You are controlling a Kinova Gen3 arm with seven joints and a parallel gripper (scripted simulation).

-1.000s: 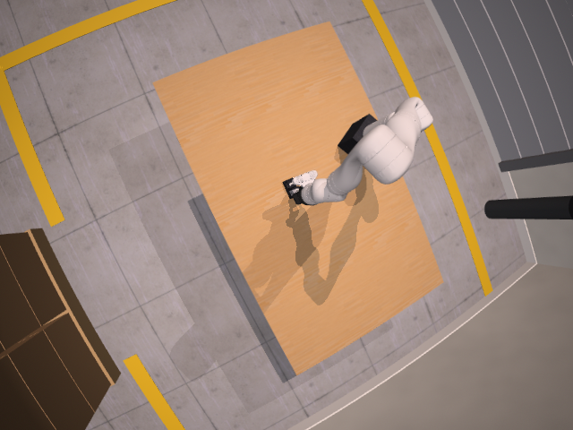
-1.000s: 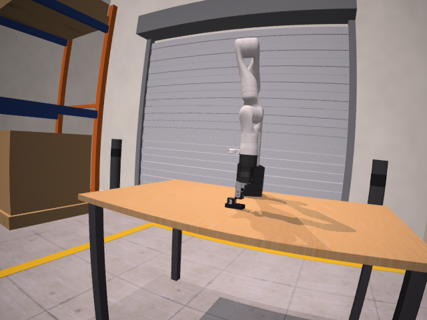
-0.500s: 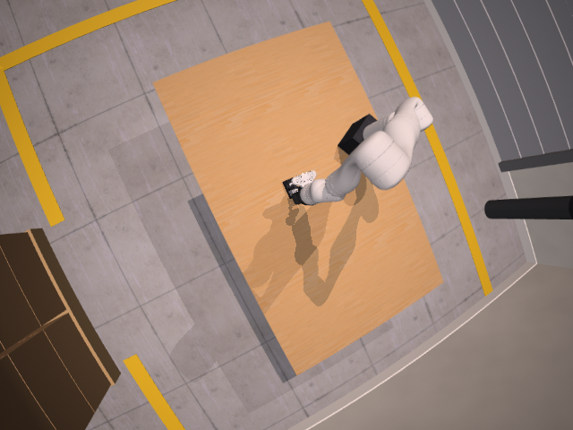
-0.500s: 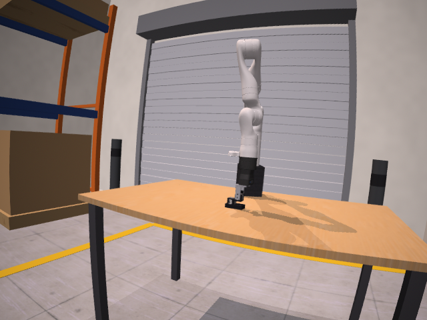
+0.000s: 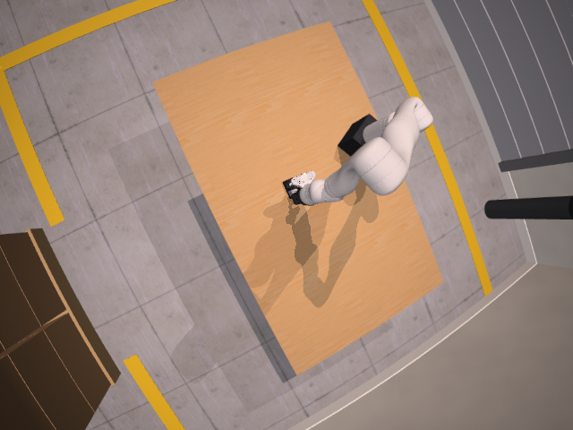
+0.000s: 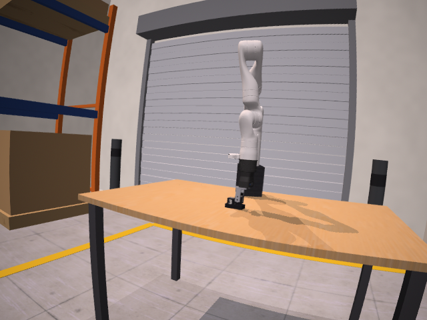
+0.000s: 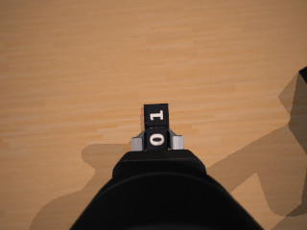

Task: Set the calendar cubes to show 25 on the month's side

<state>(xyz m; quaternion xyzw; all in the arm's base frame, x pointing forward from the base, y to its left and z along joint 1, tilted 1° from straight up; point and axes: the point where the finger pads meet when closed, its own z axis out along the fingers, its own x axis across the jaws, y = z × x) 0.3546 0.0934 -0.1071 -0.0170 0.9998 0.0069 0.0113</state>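
Now: the black tray 2 cm to the right of my hand and 4 cm below it. Round my hand: black cube 3 cm to the right, 2 cm below.
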